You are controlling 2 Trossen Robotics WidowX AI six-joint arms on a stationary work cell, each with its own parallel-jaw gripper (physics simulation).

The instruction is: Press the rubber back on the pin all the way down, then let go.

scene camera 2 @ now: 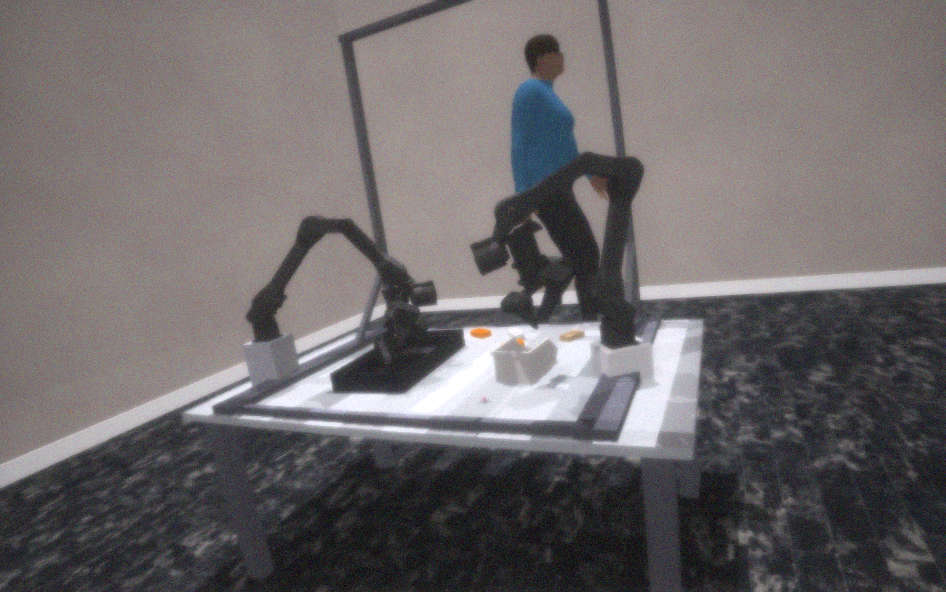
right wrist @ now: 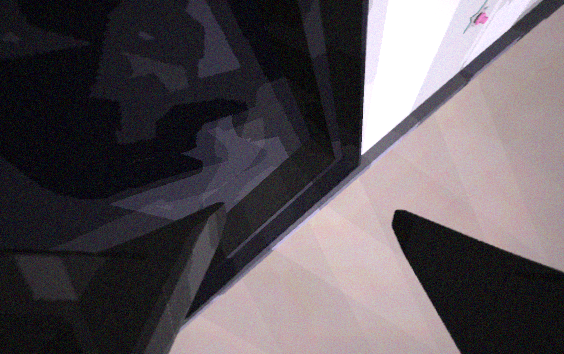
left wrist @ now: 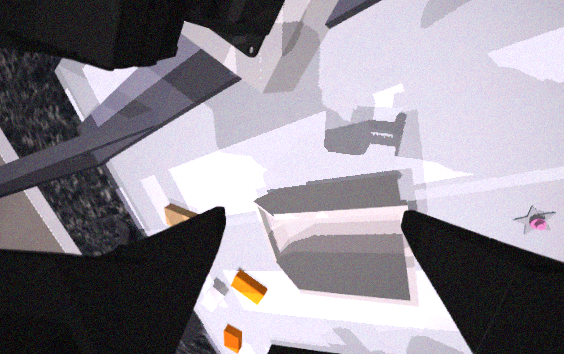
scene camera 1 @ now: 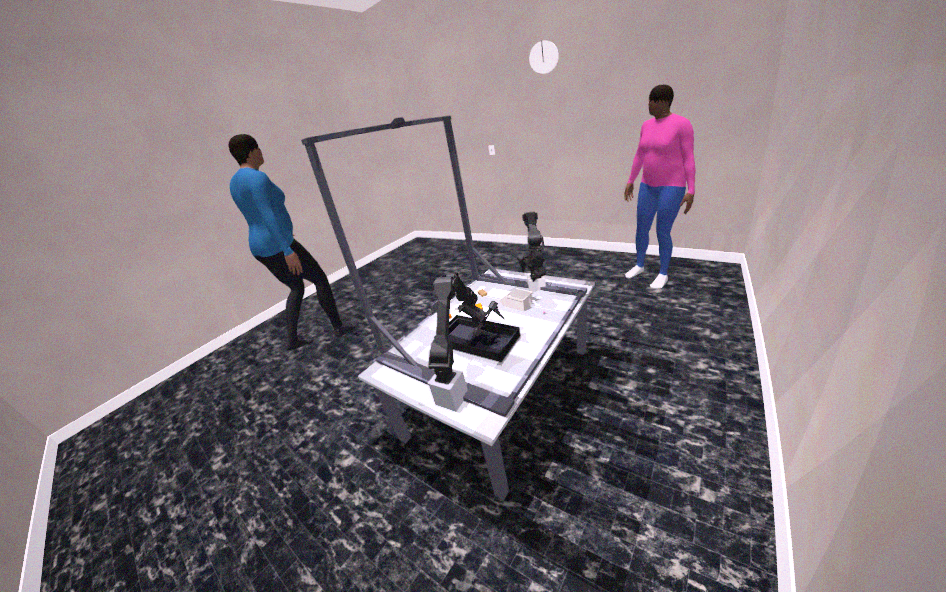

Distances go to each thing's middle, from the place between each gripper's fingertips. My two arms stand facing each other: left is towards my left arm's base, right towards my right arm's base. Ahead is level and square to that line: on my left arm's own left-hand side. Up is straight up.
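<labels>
The black tray (right wrist: 124, 124) is 5 cm below my right hand, 4 cm to the right of it and 11 cm behind it. There's a white box (scene camera 2: 513, 363) too, and that's 4 cm below my right hand, 6 cm behind it and 32 cm to the left of it.
The white box is 80 mm to the right of my left hand, 50 mm behind it and 110 mm below it. As for the black tray, that one's 110 mm behind my left hand, 120 mm below it and 440 mm to the right of it.
</labels>
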